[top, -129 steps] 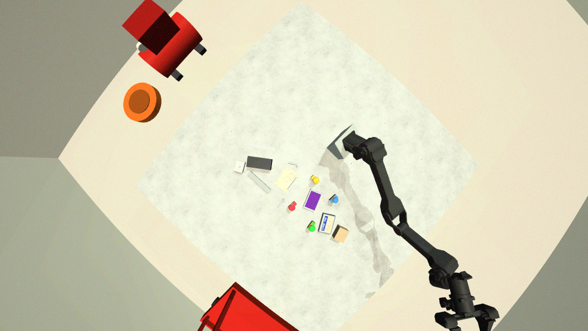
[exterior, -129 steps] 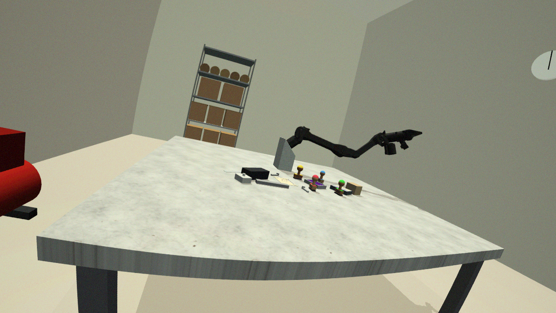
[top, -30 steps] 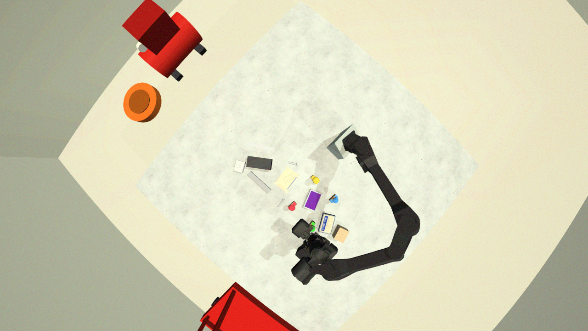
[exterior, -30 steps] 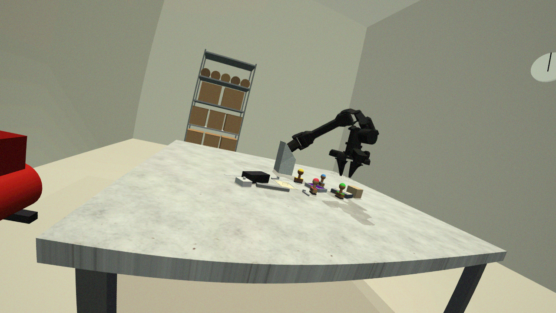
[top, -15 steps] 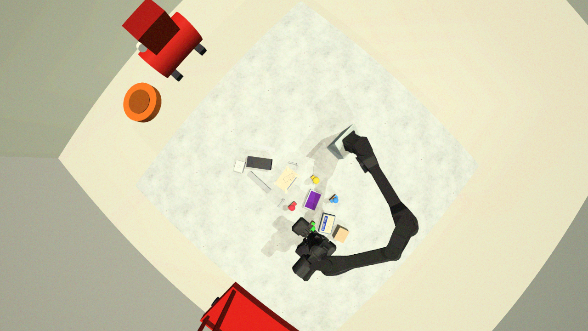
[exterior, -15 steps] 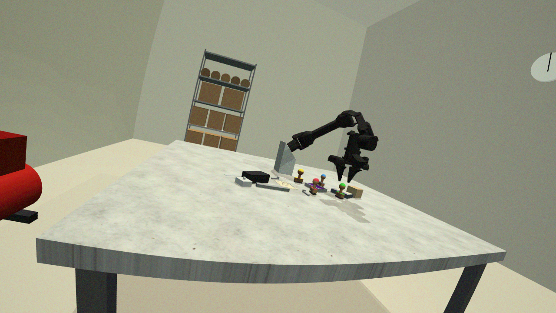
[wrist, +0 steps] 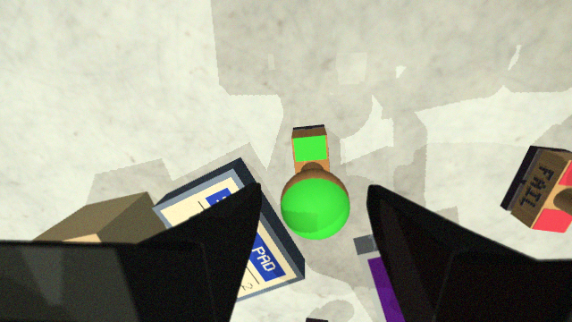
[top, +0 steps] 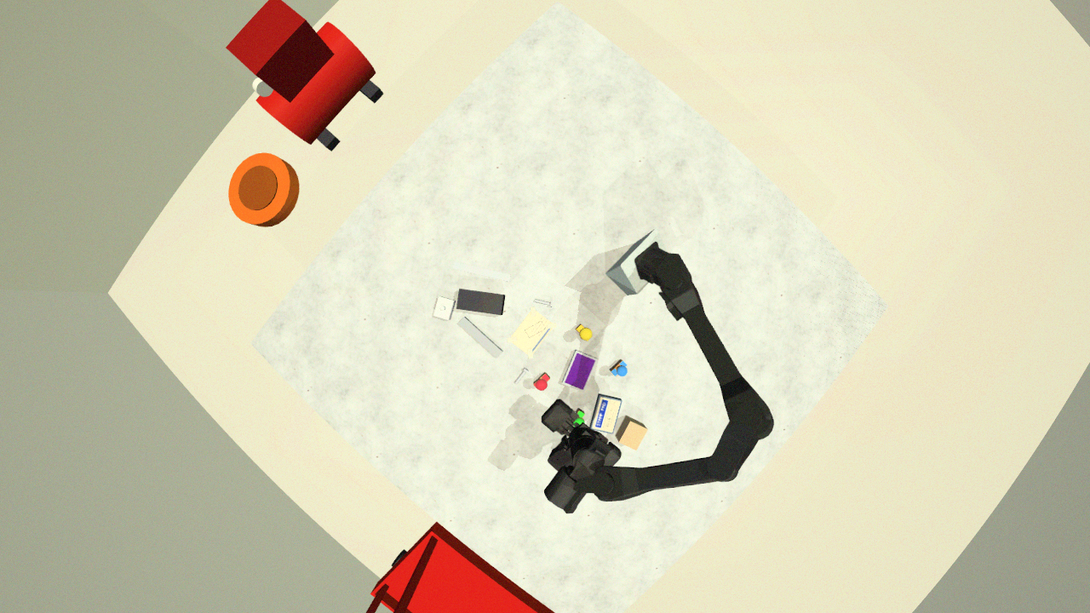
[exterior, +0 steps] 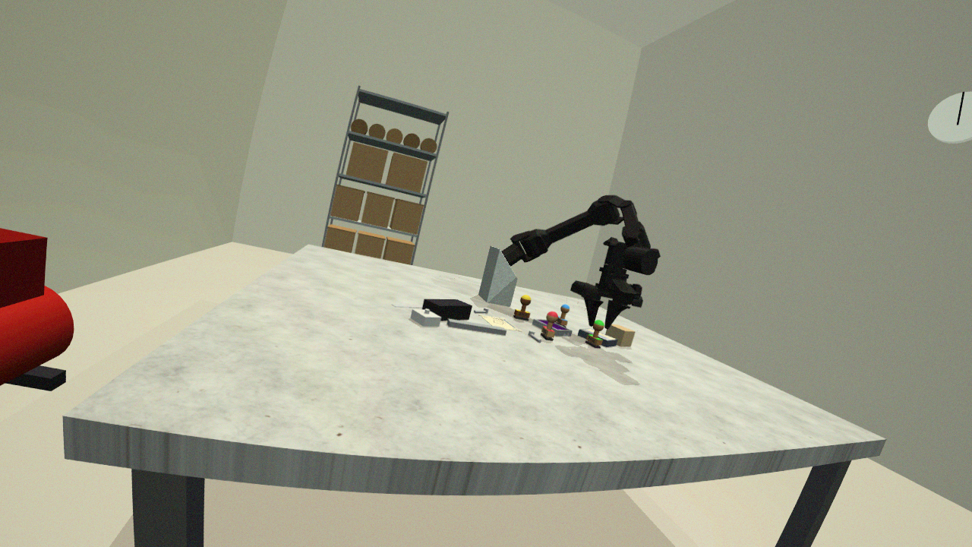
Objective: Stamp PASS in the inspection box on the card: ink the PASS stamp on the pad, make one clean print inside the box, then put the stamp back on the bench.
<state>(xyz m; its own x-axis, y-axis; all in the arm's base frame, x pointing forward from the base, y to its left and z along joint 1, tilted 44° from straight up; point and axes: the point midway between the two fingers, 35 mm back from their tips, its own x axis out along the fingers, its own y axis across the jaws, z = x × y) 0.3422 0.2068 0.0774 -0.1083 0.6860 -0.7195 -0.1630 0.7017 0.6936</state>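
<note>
The green-knobbed stamp is 3 cm below my gripper tip. From my gripper tip the other things lie so: cardboard box (8 cm behind, 12 cm to the left, 3 cm below); then red-knobbed stamp (1 cm ahead, 13 cm to the right, 3 cm below); then purple ink pad (8 cm behind, 9 cm to the right, 4 cm below).
</note>
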